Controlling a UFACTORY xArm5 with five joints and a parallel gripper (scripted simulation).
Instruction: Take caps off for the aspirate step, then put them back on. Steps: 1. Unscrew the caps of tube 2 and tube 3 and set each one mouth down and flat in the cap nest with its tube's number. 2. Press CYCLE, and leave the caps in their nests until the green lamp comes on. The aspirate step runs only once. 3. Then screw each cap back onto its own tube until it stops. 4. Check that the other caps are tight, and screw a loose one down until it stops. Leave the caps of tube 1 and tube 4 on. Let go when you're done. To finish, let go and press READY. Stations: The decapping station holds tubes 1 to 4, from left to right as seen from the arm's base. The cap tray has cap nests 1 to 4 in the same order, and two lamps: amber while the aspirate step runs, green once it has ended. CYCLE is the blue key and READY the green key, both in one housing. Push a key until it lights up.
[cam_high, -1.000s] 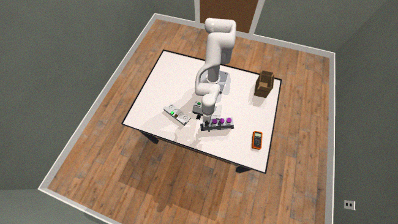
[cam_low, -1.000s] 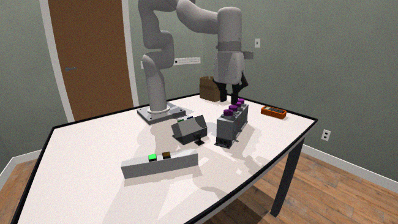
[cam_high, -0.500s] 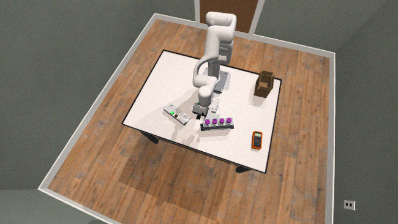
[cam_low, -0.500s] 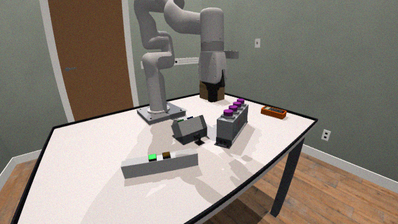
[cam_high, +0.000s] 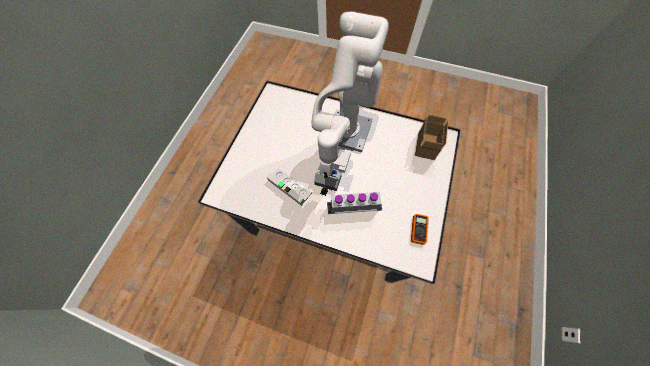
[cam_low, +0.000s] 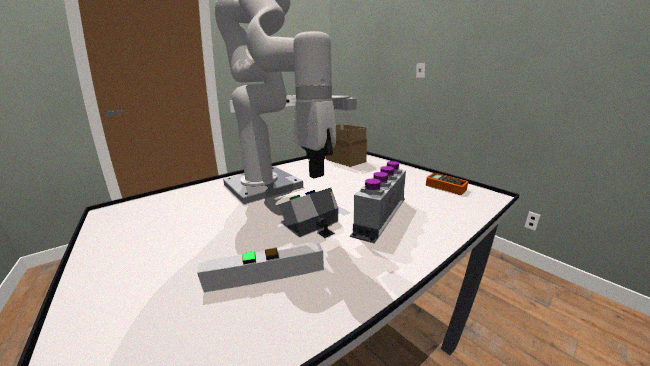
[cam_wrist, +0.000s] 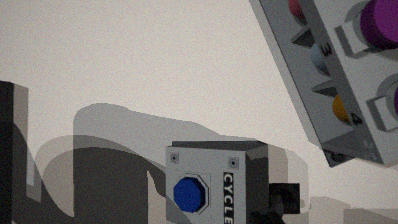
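The green key lies 40 mm behind my hand, 40 mm to the right of it and 80 mm below it. Round my hand: key housing: 20 mm behind, 10 mm to the right, 90 mm below; purple cap: 60 mm ahead, 170 mm to the left, 30 mm below; blue key: 40 mm behind, 10 mm to the left, 80 mm below.
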